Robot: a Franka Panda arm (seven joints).
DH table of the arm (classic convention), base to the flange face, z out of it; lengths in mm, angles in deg. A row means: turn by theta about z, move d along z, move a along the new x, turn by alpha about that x. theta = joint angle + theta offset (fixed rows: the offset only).
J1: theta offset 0, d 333, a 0, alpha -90
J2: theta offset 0, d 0, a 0, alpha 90
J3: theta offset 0, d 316, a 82.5, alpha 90
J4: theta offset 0, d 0, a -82.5, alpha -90
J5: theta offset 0, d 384, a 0, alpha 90
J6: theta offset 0, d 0, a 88, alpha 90
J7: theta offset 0, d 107, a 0, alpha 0
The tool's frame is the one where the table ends.
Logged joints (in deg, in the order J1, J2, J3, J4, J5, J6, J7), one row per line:
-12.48, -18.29, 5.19, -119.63, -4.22, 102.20, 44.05
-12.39, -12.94, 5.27, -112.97, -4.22, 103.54, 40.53
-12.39, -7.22, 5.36, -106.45, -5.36, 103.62, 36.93
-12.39, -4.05, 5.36, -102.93, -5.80, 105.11, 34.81
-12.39, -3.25, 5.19, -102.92, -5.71, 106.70, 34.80
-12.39, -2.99, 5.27, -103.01, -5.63, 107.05, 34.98
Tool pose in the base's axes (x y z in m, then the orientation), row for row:
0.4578, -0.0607, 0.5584, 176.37, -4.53, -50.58
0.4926, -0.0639, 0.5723, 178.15, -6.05, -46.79
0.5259, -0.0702, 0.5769, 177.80, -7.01, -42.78
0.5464, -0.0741, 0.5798, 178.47, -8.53, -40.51
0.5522, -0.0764, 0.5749, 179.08, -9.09, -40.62
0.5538, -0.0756, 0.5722, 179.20, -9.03, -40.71
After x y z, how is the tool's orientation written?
As angles about the fixed x, y, z axes (roll, pitch, yaw), in degrees.
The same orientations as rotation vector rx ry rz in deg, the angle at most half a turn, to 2 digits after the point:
157.90, -74.85, 3.88
161.24, -69.92, 7.40
163.04, -64.08, 8.76
164.35, -60.83, 11.45
164.58, -61.03, 12.60
164.66, -61.19, 12.58

